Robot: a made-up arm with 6 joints.
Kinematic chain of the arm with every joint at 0, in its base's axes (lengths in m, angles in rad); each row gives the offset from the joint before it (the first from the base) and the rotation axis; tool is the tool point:
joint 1: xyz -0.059 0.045 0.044 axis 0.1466 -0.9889 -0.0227
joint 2: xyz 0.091 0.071 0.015 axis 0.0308 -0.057 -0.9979
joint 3: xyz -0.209 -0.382 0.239 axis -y
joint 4: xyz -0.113 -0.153 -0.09 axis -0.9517 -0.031 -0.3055
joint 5: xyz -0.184 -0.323 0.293 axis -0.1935 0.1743 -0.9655
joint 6: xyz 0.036 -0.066 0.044 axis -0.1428 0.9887 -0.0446
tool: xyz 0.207 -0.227 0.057
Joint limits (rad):
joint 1: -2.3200..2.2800
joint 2: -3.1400..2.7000
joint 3: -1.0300..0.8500
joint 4: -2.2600..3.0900
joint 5: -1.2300..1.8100
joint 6: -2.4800..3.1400
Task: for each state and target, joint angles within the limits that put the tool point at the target. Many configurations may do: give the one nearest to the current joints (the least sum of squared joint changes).
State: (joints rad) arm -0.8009 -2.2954 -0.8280 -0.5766 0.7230 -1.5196
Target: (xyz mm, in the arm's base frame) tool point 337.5 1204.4 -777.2
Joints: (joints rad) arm -0.7911 -2.8371 -0.4870 -1.0556 0.1464 -1.1513
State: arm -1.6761 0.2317 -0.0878 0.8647 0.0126 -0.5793
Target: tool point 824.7 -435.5 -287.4
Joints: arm -1.9604 -0.0004 -0.5045 0.7043 -0.2858 -0.3971
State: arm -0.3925 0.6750 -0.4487 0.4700 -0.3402 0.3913
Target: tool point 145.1 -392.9 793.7
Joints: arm -0.6731 0.5820 -0.5254 0.7640 -0.5295 0.3320
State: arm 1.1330 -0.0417 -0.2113 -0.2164 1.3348 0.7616
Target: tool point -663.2 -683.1 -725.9
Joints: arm 1.2278 -0.0278 0.2942 0.2588 1.8100 1.1413
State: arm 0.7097 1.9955 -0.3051 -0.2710 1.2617 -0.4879
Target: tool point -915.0 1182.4 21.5
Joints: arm 0.5463 2.2470 -0.3546 -0.2420 0.5001 -0.2346
